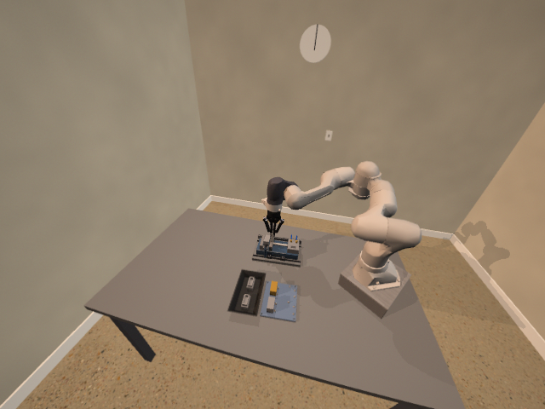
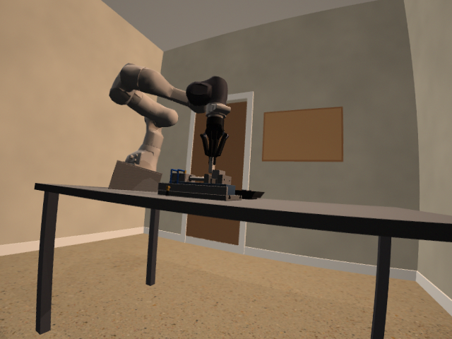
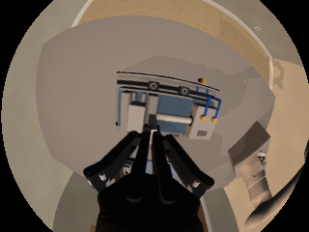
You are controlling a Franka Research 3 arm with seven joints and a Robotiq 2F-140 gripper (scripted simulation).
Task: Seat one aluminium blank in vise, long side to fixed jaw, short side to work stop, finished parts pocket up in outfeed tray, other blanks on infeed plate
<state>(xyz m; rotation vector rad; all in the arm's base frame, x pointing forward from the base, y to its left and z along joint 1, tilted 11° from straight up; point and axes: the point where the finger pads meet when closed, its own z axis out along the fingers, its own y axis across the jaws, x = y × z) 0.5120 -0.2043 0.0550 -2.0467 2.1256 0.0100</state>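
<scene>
The vise lies 4 cm behind my hand and 10 cm below it. The rest, counted from my hand: brass blank 4 cm behind, 28 cm to the left, 11 cm below.
</scene>
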